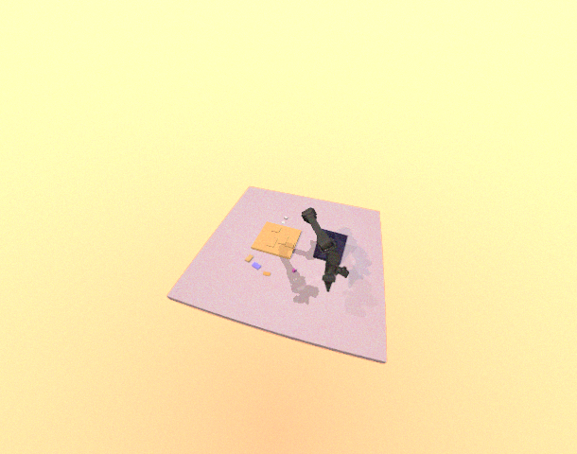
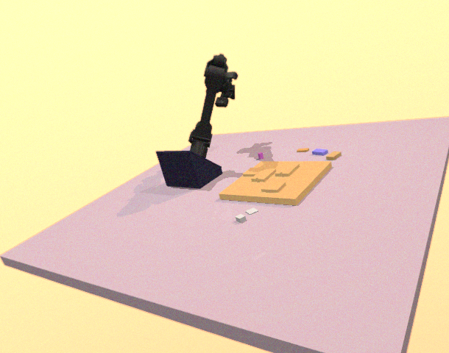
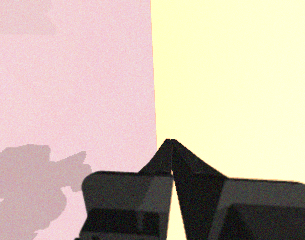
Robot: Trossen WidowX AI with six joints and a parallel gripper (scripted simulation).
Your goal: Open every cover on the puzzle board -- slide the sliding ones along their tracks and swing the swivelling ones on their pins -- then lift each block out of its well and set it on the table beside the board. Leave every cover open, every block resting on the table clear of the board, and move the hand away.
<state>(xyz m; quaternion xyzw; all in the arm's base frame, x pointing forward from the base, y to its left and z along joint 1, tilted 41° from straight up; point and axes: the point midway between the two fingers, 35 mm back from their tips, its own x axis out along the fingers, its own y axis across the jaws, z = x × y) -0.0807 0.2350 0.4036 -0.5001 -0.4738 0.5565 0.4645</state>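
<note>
The blue block lies 48 cm ahead of my gripper tip, 22 cm below it and 20 cm to the right of it. From my gripper tip the other things lie so: magenta block (23 cm to the right, 23 cm ahead, 22 cm below); grey cube (74 cm to the right, 43 cm ahead, 22 cm below).
</note>
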